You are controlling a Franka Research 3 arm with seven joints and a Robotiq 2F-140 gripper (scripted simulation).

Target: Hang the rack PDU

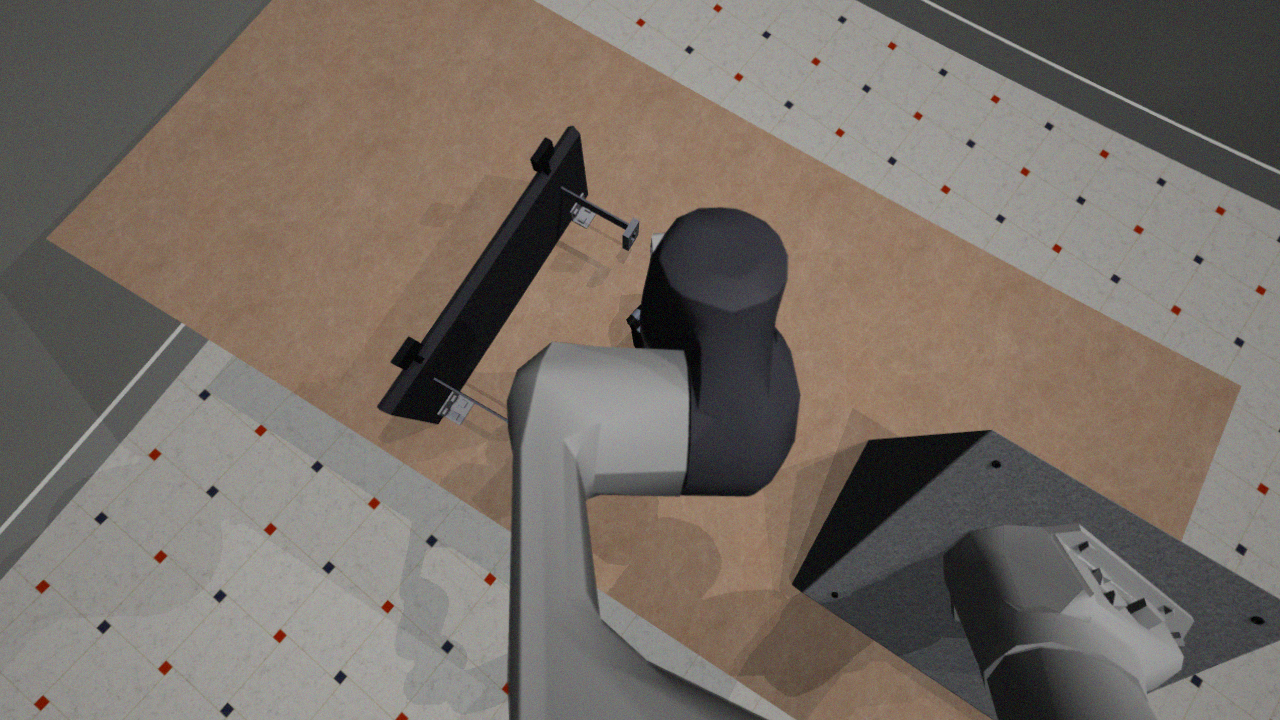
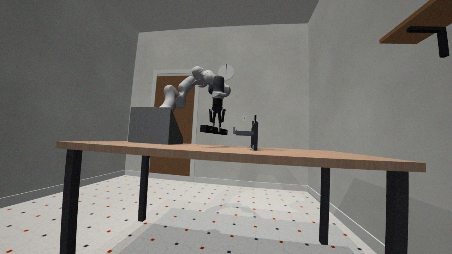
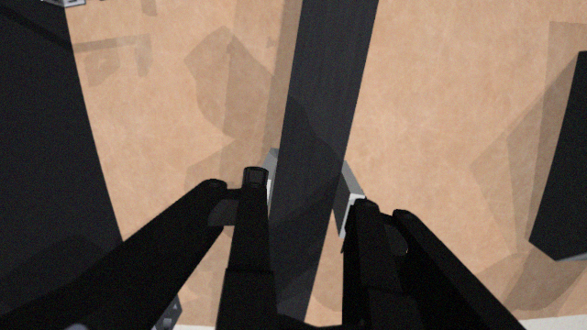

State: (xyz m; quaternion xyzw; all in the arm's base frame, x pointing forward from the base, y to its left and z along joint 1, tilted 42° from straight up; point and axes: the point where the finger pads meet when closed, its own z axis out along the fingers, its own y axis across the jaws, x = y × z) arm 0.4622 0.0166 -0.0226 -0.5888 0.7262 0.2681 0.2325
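Right now the rack PDU is 2 cm ahead of my hand and 2 cm below it. Also, from my hand: dark upright board (28 cm ahead, 6 cm below).
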